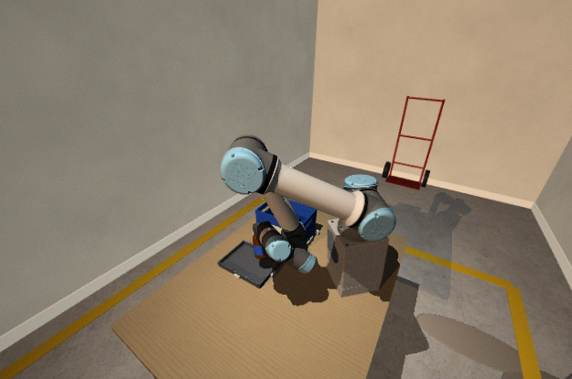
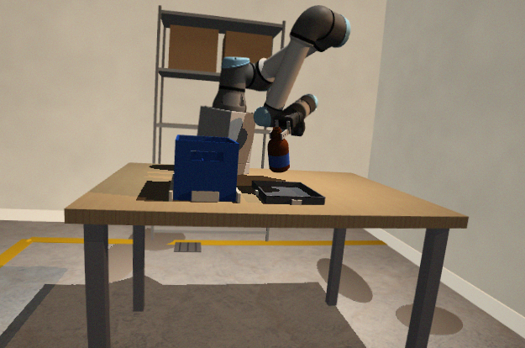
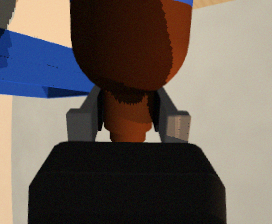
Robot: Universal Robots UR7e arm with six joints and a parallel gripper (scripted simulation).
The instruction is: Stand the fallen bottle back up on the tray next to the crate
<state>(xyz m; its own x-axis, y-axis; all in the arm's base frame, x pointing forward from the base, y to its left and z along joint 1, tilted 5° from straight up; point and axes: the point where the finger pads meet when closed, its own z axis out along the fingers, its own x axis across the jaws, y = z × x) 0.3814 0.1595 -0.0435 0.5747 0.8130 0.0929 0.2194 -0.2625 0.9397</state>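
The brown bottle lies 50 mm below my hand, 10 mm to the left of it and 10 mm behind it. The rest, counted from my hand: tray: 190 mm below, 40 mm to the left, 40 mm ahead; then blue crate: 240 mm to the right, 120 mm below, 30 mm ahead.
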